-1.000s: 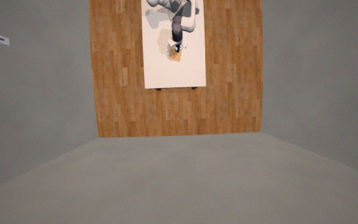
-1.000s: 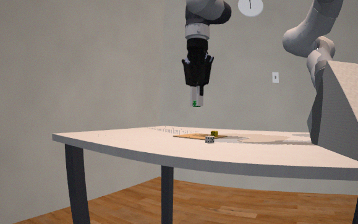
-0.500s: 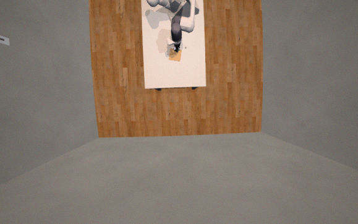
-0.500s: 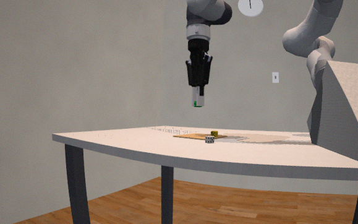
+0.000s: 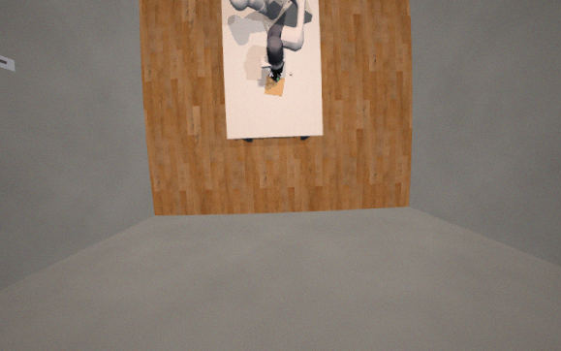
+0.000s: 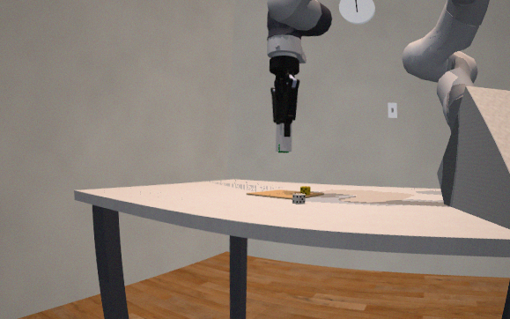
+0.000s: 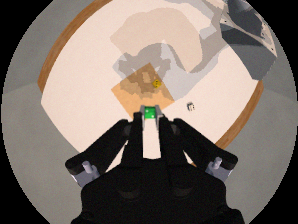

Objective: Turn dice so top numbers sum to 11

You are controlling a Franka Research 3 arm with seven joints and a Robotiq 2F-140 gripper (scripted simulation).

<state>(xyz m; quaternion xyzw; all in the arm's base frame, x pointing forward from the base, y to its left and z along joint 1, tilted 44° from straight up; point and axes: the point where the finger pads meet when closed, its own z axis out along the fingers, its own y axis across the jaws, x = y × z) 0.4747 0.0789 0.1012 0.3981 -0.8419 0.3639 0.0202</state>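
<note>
My hand is 2 cm to the left of the tan mat and 14 cm above it. Also, from my hand: yellow die: 5 cm behind, 2 cm to the right, 13 cm below; then white die: 8 cm behind, 11 cm to the left, 13 cm below; then green die: 3 cm below.
</note>
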